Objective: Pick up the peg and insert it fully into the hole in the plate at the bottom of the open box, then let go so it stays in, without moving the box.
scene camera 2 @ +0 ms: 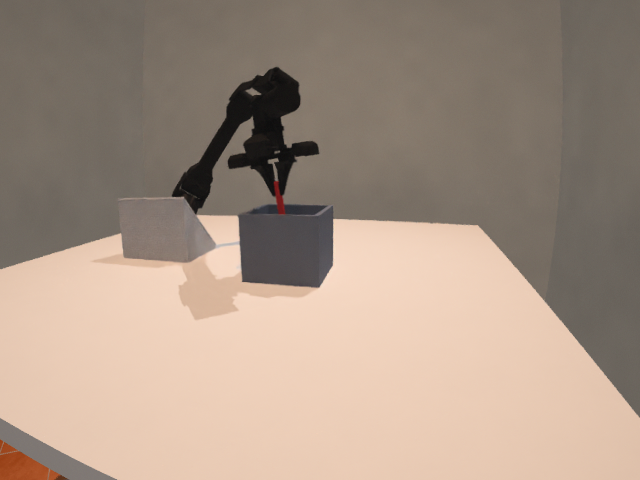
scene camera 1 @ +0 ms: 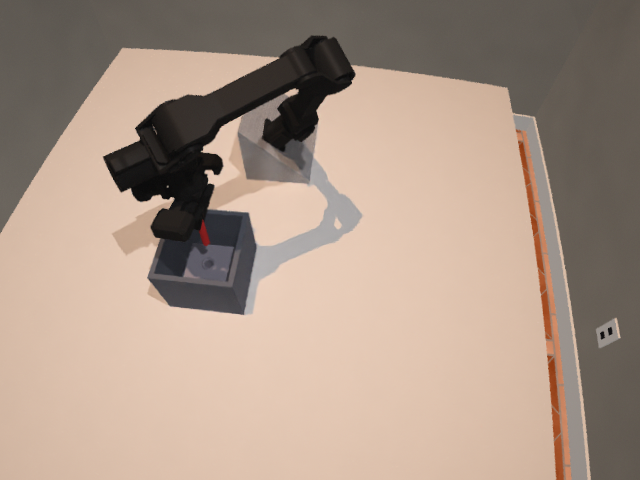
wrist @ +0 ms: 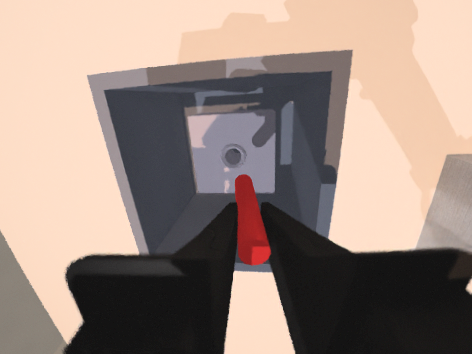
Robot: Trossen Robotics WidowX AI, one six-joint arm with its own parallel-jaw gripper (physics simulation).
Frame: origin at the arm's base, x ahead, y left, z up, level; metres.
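Seen in the pictures: gripper, fingertip midpoint: (scene camera 2: 278, 195) (scene camera 1: 199, 225) (wrist: 248, 209); arm's base, origin of the base link: (scene camera 2: 179, 218) (scene camera 1: 274, 135).
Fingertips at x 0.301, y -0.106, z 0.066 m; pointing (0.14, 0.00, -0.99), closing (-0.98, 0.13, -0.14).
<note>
Pixels of each thing's top centre, then the offset from my fingertips to it. Level surfaces: height alone.
- red peg, middle of its top: (wrist: 241, 254) (scene camera 1: 197, 217) (scene camera 2: 279, 180) dx +0.002, dy +0.004, dz +0.031 m
- dark blue-grey open box, middle of its top: (wrist: 219, 187) (scene camera 1: 199, 244) (scene camera 2: 288, 209) dx +0.022, dy -0.002, dz -0.028 m
- light plate, middle of its top: (wrist: 232, 157) (scene camera 1: 208, 263) dx +0.022, dy -0.002, dz -0.105 m
- table, its level: dz -0.166 m
My gripper (scene camera 2: 279, 193) (wrist: 248, 209) is shut on the red peg (scene camera 1: 205, 233) (scene camera 2: 280, 199) (wrist: 249, 220). The peg leans slightly, and its lower end reaches below the rim of the dark blue-grey open box (scene camera 1: 195, 295) (scene camera 2: 280, 250) (wrist: 343, 75). The fingertips are above the box opening in scene camera 2. The light plate (scene camera 1: 222, 256) (wrist: 210, 175) lies at the box bottom, with a round hole (scene camera 1: 207, 263) (wrist: 233, 156). The peg's free end is above the plate and apart from it; in the wrist view it shows below and slightly right of the hole.
A grey wedge-shaped block (scene camera 1: 273, 164) (scene camera 2: 154, 228) (wrist: 452, 205) stands on the table (scene camera 1: 361, 361) (scene camera 2: 361, 372), near the arm's base and beside the box. The box walls stand around the peg's lower end. Shadows of the arm fall across the table and into the box.
</note>
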